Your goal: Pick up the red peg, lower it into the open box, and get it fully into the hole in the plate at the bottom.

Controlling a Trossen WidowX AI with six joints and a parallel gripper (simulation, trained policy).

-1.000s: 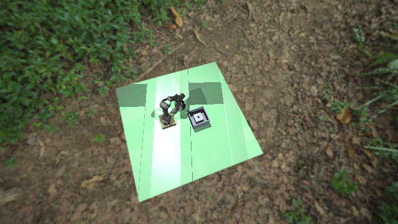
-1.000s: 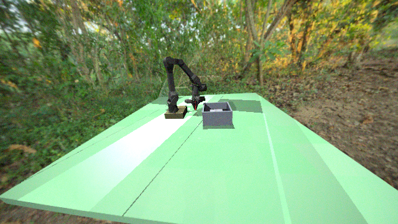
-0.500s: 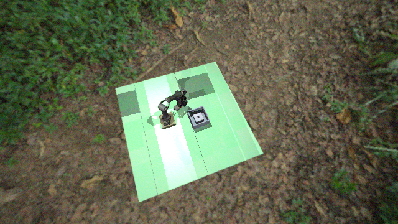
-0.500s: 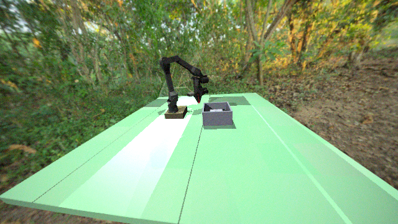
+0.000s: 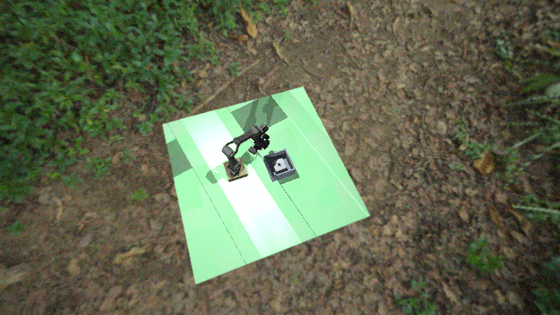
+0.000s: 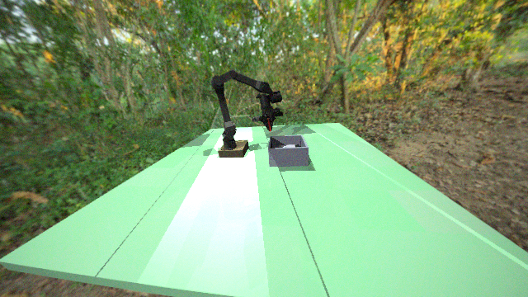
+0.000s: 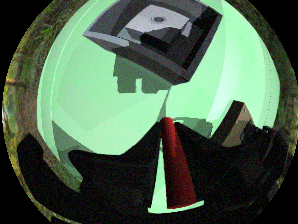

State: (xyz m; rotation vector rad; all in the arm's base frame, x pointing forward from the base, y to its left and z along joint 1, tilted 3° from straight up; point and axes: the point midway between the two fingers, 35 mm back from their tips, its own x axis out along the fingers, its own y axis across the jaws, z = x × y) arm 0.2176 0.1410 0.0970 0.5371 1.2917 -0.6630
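My gripper tip is now 13 cm short of the pale plate, 12 cm to the left of it and 7 cm above it. The rest, counted from my gripper tip: grey box (13 cm ahead, 12 cm to the right, 9 cm below); then red peg (3 cm above).
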